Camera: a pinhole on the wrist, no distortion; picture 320 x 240 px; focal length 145.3 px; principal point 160.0 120.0 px. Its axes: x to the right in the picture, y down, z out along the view. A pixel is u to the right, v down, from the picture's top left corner.
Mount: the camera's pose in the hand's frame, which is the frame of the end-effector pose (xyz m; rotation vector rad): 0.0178 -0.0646 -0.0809 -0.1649 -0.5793 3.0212
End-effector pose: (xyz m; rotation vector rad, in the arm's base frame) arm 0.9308 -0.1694 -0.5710 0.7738 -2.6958 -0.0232
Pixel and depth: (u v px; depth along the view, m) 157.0 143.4 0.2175
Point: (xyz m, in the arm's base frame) 0.9904 -0.3259 -0.6926
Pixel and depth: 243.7 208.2 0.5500
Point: 1.4222 -0.4648 -1.0047
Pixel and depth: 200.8 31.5 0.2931
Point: 0.9229 -0.1407 -0.8339
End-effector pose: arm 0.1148 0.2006 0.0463 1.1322 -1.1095 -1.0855
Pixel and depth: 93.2 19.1 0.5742
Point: -0.4674 -0.0893 0.1951
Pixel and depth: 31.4 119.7 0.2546
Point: -0.0457 -0.0472 -0.0922
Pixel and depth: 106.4 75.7 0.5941
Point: -0.4234 -0.0484 -0.0197
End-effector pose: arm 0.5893 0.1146 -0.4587 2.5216 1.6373 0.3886
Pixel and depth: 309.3 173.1 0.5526
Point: 0.0729 -0.2652 -0.9368
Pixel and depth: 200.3 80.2 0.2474
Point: 0.5287 0.0886 -0.6502
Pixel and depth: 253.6 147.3 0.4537
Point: 0.2864 -0.0532 -0.8430
